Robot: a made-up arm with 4 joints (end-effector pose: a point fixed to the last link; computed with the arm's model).
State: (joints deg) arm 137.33 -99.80 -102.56 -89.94
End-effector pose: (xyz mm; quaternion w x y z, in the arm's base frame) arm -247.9 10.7 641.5 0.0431 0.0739 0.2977 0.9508
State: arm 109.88 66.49 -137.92 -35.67
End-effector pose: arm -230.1 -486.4 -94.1 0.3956 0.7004 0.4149 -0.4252
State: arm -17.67 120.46 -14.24 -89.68
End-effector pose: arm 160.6 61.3 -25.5 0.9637 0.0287 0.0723 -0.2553
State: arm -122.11 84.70 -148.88 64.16
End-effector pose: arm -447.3 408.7 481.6 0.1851 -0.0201 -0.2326 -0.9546
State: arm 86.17 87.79 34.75 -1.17
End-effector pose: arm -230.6 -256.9 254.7 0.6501 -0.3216 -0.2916 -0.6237
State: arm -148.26 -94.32 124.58 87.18
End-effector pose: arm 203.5 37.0 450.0 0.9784 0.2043 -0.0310 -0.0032
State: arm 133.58 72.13 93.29 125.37
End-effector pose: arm -278.8 127.3 273.4 0.3406 0.0324 0.3674 0.8648
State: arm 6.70 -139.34 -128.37 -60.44
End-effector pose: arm 76.1 -399.8 -272.4 0.0412 -0.5754 0.6689 -0.4689
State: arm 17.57 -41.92 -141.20 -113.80
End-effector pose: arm -358.4 -154.4 -492.4 0.0155 0.5578 0.7051 -0.4376
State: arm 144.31 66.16 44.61 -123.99
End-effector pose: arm 47.1 -129.2 52.8 0.6080 -0.6550 0.4155 0.1690
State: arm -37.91 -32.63 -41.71 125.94
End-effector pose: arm -401.2 -151.3 -511.6 0.4930 0.5392 0.1581 -0.6642
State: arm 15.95 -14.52 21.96 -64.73
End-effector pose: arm -89.6 73.9 -103.6 0.7600 -0.0249 0.2577 0.5961
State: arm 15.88 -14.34 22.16 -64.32
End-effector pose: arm -86.9 73.0 -104.4 0.7630 -0.0244 0.2584 0.5919
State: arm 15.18 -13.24 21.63 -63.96
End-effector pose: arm -84.2 74.0 -102.0 0.7715 -0.0217 0.2490 0.5850
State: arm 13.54 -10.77 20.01 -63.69
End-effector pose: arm -81.7 77.7 -95.1 0.7878 -0.0156 0.2247 0.5733
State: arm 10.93 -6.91 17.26 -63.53
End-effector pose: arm -80.2 83.7 -83.5 0.8108 -0.0061 0.1858 0.5550
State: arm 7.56 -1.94 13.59 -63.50
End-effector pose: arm -80.2 91.3 -68.6 0.8376 0.0053 0.1368 0.5289
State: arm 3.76 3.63 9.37 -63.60
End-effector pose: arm -82.0 100.0 -52.3 0.8643 0.0169 0.0843 0.4956
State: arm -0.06 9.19 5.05 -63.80
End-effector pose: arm -85.2 109.2 -36.4 0.8877 0.0267 0.0352 0.4583
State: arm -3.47 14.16 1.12 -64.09
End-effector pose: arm -88.7 118.2 -22.7 0.9059 0.0336 -0.0052 0.4221
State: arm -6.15 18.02 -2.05 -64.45
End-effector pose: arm -92.0 126.4 -12.0 0.9182 0.0375 -0.0346 0.3928
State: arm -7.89 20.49 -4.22 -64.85
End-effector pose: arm -94.8 132.9 -4.9 0.9249 0.0388 -0.0530 0.3745
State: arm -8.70 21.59 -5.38 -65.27
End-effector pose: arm -97.2 137.2 -1.3 0.9270 0.0382 -0.0622 0.3680
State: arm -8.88 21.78 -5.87 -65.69
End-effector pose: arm -99.4 139.8 -0.1 0.9262 0.0364 -0.0658 0.3694
